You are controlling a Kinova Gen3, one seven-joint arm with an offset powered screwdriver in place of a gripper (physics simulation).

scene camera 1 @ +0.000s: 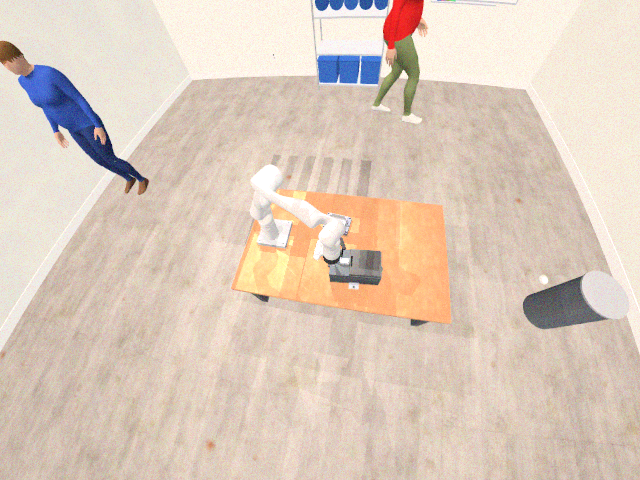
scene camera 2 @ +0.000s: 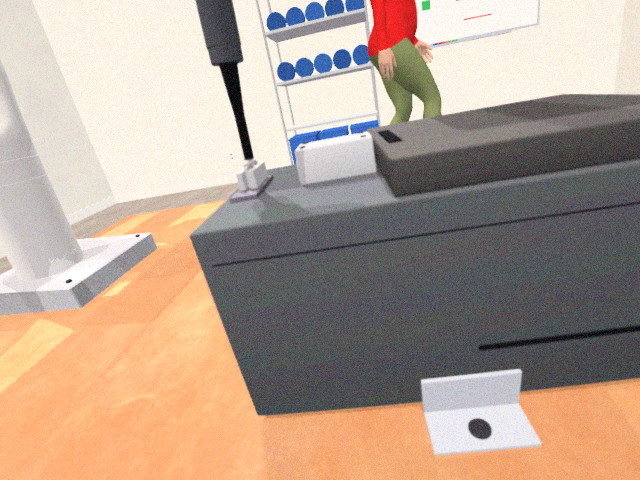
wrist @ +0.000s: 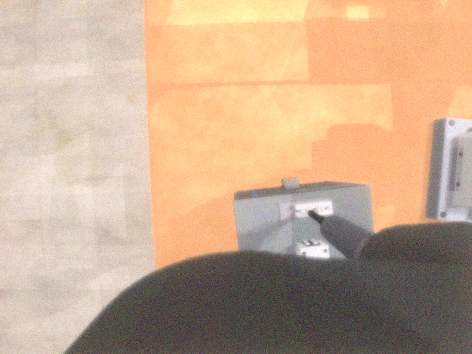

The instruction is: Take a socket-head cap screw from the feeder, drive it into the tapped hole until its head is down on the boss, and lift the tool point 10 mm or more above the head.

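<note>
The dark grey feeder (scene camera 1: 367, 269) (scene camera 2: 361, 304) (wrist: 260, 222) stands on the table. A small white slotted nest (scene camera 2: 252, 176) (wrist: 325, 206) sits on its top near one end. My screwdriver's thin black bit (scene camera 2: 249, 156) (wrist: 313, 214) points down, its tip at the top of the nest. Something small and pale shows right under the tip in scene camera 2; I cannot tell whether it is a screw head or whether it is on the bit. A light grey plate fixture (scene camera 1: 346, 225) (wrist: 437, 190) lies on the table, partly in view. I cannot make out the boss or the tapped hole.
A white block (scene camera 2: 336, 159) (wrist: 313, 250) stands on the feeder beside the nest, next to the raised dark cover (scene camera 2: 491, 144). A small bracket (scene camera 1: 353, 285) (scene camera 2: 449, 436) sits at the feeder's foot. The arm's base plate (scene camera 1: 281, 235) (scene camera 2: 111, 263) is on the table (scene camera 1: 413, 232).
</note>
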